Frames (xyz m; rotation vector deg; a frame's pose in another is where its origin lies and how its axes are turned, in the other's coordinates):
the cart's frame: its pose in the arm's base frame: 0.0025 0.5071 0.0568 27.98 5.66 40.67
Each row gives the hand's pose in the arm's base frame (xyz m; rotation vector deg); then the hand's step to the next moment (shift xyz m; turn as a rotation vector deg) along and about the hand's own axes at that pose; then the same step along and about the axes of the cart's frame.
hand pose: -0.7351 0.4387 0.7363 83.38 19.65 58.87
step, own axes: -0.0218 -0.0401 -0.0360 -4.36 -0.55 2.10
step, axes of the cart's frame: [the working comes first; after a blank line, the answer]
step, axes of the arm's base frame: -0.0246 0.0150 -0.0505 -0.66 -4.46 -1.83

-0.0127 0.0012 -0.0567 -3.53 -3.36 -0.01
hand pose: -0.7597 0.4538 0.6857 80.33 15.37 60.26
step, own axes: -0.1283 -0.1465 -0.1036 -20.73 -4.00 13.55
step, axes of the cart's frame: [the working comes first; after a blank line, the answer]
step, axes of the arm's base frame: -0.0802 0.0015 -0.2055 -0.01 -23.37 -9.13

-0.0755 -0.0458 -0.2021 -15.81 -19.44 1.19
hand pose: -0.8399 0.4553 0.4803 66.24 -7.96 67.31
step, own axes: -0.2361 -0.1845 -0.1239 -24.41 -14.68 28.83
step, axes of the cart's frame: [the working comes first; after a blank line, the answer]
step, axes of the arm's base frame: -0.0192 -0.0438 -0.3207 13.53 -36.56 -11.09

-0.0673 -0.1653 -0.2707 -14.22 -37.08 8.07
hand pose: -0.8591 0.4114 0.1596 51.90 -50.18 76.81
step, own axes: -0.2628 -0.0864 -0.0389 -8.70 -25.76 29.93
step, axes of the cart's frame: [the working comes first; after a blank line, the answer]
step, axes of the arm's base frame: 0.0757 -0.0729 -0.2588 25.24 -31.42 3.30

-0.0093 -0.2127 -0.1809 -0.92 -34.13 21.67
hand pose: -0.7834 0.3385 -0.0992 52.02 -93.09 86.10
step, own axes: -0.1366 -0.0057 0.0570 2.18 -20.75 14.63
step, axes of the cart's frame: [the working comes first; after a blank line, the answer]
step, axes of the arm's base frame: 0.0681 -0.0547 -0.1196 16.37 -16.02 11.17

0.0072 -0.1319 -0.0670 2.90 -15.12 20.30
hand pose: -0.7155 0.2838 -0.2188 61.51 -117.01 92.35
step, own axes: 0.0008 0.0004 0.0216 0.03 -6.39 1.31
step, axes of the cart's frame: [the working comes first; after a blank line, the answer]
step, axes of the arm's base frame: 0.0033 -0.0204 -0.0064 4.85 -1.73 4.00

-0.0111 -0.0182 0.0032 2.87 -2.20 5.43
